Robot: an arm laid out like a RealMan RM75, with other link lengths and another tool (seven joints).
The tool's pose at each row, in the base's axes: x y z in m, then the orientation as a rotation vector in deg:
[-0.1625 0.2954 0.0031 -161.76 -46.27 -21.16]
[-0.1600 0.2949 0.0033 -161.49 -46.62 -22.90]
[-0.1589 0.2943 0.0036 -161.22 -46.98 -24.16]
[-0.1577 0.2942 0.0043 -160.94 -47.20 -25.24]
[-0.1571 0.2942 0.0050 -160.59 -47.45 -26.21]
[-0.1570 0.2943 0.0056 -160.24 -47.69 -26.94]
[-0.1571 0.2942 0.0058 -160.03 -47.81 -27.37]
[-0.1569 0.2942 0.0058 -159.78 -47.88 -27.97]
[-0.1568 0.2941 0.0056 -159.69 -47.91 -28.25]
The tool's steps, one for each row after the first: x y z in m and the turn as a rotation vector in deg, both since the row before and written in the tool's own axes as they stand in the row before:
[0.0019 0.0017 0.0002 -0.33 1.10 -0.39]
[0.0007 0.0011 -0.0002 -0.20 0.80 -0.36]
[0.0011 0.0007 -0.0004 -0.12 0.71 -0.25]
[0.0007 0.0003 -0.0005 -0.03 0.67 -0.27]
[0.0003 -0.0001 -0.0005 0.04 0.52 -0.24]
[-0.0001 0.0000 -0.0002 0.03 0.31 -0.13]
[0.0002 0.0001 0.0001 0.01 0.44 -0.11]
[0.0000 0.0002 0.0002 -0.02 0.19 -0.05]

